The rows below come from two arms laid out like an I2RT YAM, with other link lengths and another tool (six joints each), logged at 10 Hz.
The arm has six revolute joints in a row. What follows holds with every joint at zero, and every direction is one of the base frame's. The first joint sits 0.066 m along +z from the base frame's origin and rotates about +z. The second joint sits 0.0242 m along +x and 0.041 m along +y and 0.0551 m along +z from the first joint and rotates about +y. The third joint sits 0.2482 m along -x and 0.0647 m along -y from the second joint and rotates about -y. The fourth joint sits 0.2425 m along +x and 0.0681 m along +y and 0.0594 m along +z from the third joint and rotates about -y. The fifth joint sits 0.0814 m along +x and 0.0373 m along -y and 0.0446 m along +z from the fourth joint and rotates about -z. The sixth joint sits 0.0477 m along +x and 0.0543 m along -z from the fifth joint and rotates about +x. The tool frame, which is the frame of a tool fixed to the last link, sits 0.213 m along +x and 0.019 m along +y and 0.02 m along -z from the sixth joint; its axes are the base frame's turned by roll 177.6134, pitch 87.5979 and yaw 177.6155 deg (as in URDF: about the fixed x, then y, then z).
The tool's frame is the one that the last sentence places.
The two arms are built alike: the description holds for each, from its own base.
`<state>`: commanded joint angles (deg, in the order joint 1, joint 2, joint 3, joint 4, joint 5, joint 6); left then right.
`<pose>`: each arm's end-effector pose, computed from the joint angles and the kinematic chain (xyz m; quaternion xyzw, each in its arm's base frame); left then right.
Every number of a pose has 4 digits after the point. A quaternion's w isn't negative.
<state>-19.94 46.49 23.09 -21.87 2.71 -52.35 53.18 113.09 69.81 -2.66 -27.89 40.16</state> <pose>0.2916 -0.1158 -0.0094 -0.2435 0.8965 -0.2469 0.2758 0.1995 0.5222 0.0027 -0.1998 0.8854 0.4141 0.0684</pose>
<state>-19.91 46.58 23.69 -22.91 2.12 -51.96 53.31 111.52 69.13 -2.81 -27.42 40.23</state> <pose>0.2910 -0.1124 -0.0090 -0.2433 0.8985 -0.2395 0.2760 0.1993 0.5211 0.0104 -0.2000 0.8840 0.4158 0.0750</pose>
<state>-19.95 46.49 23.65 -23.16 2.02 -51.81 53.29 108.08 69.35 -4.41 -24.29 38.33</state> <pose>0.2900 -0.1117 -0.0098 -0.2424 0.8994 -0.2376 0.2753 0.2129 0.5184 0.0313 -0.2076 0.8812 0.4091 0.1138</pose>
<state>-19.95 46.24 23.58 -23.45 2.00 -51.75 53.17 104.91 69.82 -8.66 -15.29 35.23</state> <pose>0.2889 -0.1112 -0.0102 -0.2421 0.8999 -0.2368 0.2748 0.2454 0.4977 0.0340 -0.2004 0.8962 0.3551 0.1747</pose>
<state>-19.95 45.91 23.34 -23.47 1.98 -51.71 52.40 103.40 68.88 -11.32 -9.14 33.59</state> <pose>0.2883 -0.1109 -0.0106 -0.2418 0.8997 -0.2369 0.2754 0.2681 0.4711 0.0230 -0.1861 0.9110 0.3059 0.2044</pose>
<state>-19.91 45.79 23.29 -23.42 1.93 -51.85 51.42 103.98 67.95 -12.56 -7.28 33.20</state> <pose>0.2887 -0.1106 -0.0102 -0.2432 0.8990 -0.2374 0.2763 0.2757 0.4527 0.0043 -0.1750 0.9228 0.2780 0.2014</pose>
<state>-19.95 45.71 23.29 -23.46 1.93 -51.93 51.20 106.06 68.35 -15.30 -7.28 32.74</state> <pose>0.2886 -0.1108 -0.0099 -0.2435 0.8988 -0.2379 0.2763 0.2679 0.4397 -0.0204 -0.1762 0.9350 0.2530 0.1753</pose>
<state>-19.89 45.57 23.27 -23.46 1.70 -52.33 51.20 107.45 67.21 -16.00 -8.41 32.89</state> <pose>0.2893 -0.1098 -0.0094 -0.2477 0.8972 -0.2380 0.2775 0.2543 0.4308 -0.0412 -0.1772 0.9423 0.2425 0.1481</pose>
